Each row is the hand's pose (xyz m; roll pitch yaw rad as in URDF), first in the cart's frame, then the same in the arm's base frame.
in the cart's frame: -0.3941 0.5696 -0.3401 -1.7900 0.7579 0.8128
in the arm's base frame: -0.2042 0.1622 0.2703 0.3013 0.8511 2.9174
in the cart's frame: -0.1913 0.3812 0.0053 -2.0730 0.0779 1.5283
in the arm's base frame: 0.2335 0.1460 0.2063 -0.7745 0.2302 2.0775
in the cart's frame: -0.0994 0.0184 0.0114 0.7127 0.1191 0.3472
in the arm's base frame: 0.4216 -0.1767 0.1817 1.4987 1.3359 1.3121
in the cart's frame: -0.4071 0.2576 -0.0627 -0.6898 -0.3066 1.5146
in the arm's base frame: 0.1581 0.0102 0.4121 0.5395 0.1259 1.7010
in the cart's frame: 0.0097 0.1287 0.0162 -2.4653 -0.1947 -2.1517
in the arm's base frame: 0.4144 -0.0788 0.0614 2.4532 -0.7756 -1.0818
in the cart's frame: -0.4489 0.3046 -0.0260 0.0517 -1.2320 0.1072
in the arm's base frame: 0.1558 0.0697 0.4540 -0.0134 0.0555 0.4690
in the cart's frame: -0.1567 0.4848 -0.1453 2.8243 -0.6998 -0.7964
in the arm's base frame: 0.0735 0.1693 0.1143 1.8704 0.2371 -0.2157
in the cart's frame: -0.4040 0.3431 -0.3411 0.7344 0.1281 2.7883
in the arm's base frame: -0.1127 -0.0399 0.3172 1.6364 -0.9060 2.6885
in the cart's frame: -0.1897 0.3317 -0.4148 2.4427 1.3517 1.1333
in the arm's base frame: -0.1008 -0.0885 0.0959 -1.7230 0.4030 -2.8446
